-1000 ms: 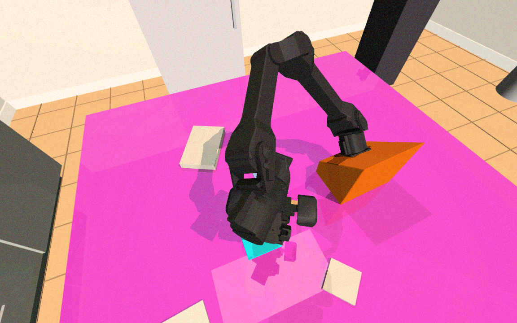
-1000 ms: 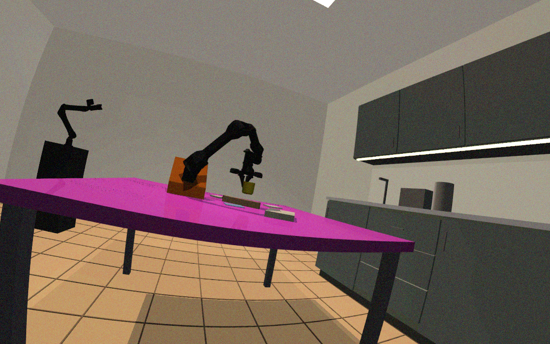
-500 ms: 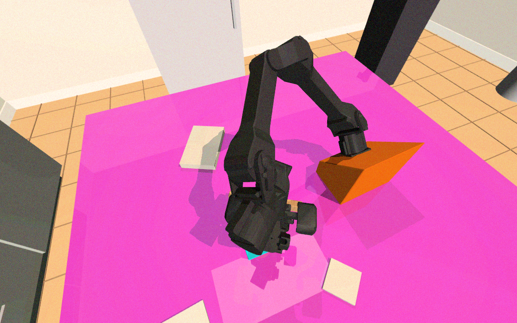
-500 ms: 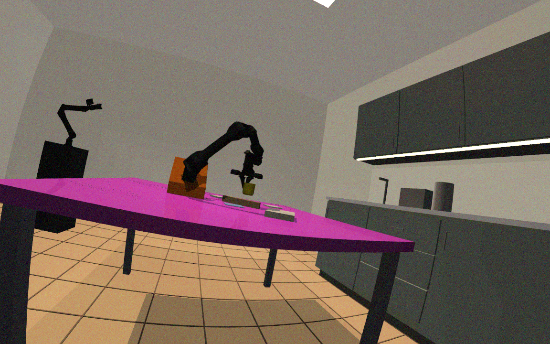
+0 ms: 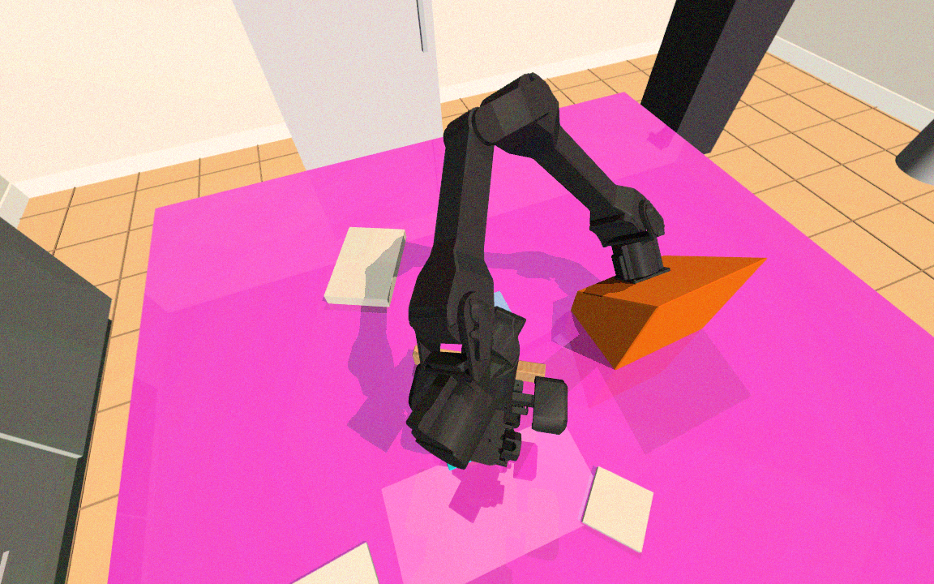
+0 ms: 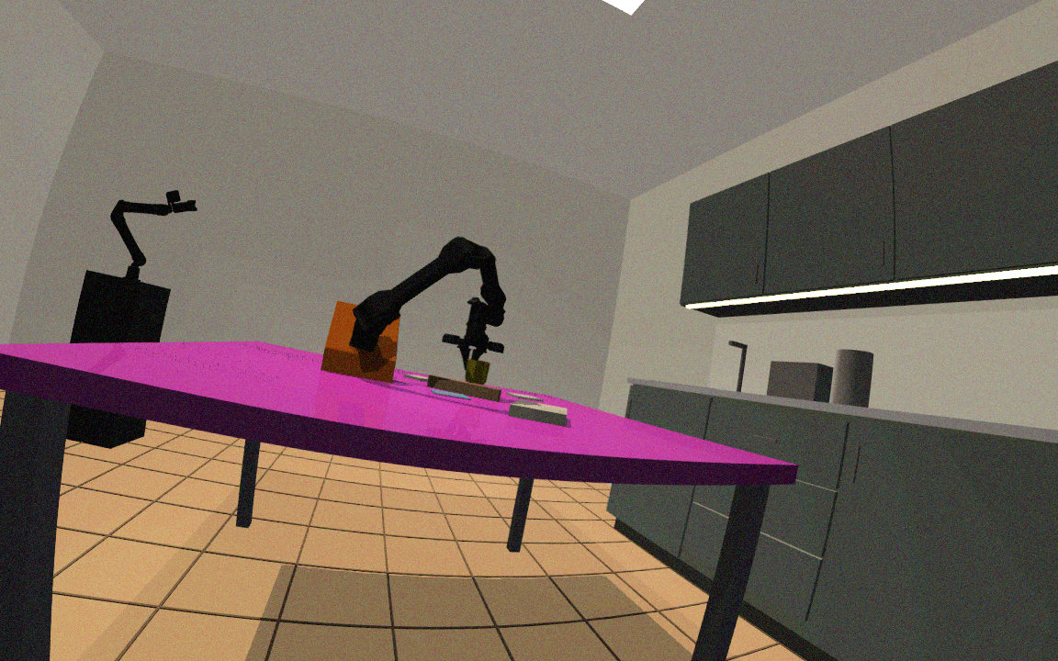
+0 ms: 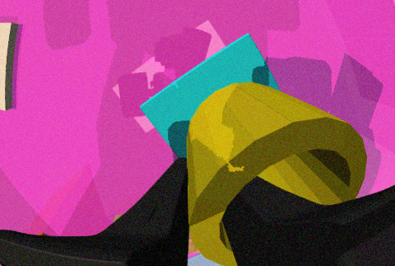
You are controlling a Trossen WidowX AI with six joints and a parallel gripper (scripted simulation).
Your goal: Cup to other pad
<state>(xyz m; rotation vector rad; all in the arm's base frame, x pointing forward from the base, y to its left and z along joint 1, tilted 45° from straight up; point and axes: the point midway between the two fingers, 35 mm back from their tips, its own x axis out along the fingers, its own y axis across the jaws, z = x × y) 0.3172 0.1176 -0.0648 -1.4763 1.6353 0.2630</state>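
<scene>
My gripper tip is now 7 cm above the cyan pad, 2 cm to the left of it and 2 cm short of it. From my gripper tip the other things lie so: pale blue pad: 19 cm to the right, 7 cm below, 7 cm behind; wooden bar: 10 cm to the right, 6 cm below, 2 cm behind; yellow cup: 2 cm ahead, 1 cm to the right.
</scene>
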